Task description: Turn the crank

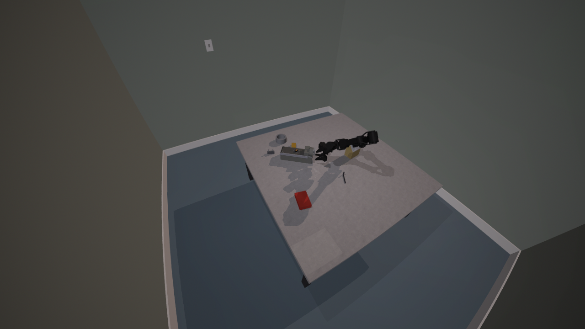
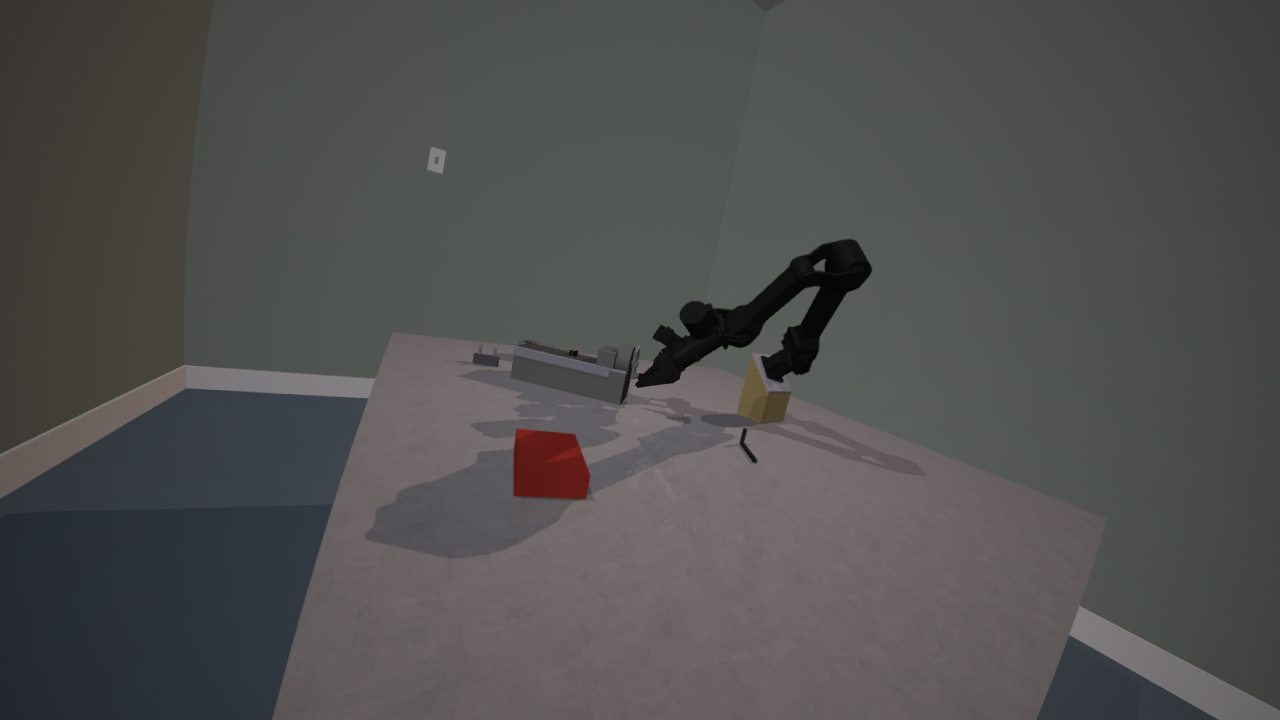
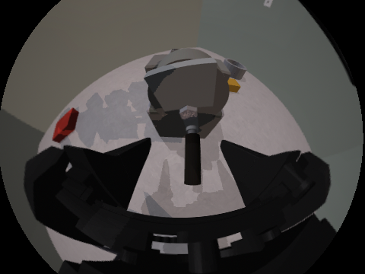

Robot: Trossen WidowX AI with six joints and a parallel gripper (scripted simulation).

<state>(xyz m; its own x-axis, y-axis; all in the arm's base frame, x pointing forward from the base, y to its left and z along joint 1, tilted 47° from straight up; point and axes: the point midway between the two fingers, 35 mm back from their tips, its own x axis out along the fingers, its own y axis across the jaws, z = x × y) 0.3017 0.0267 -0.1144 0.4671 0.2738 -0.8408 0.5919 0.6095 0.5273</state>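
Now: the black crank handle 20 mm behind my gripper tip, 10 mm to the left of it and 10 mm above it. Also, from my gripper tip: yellow block 80 mm ahead, 240 mm to the right, 40 mm below; then red pointer 130 mm ahead, 90 mm to the right, 30 mm above; then black bent key 100 mm behind, 260 mm to the left, 40 mm below.
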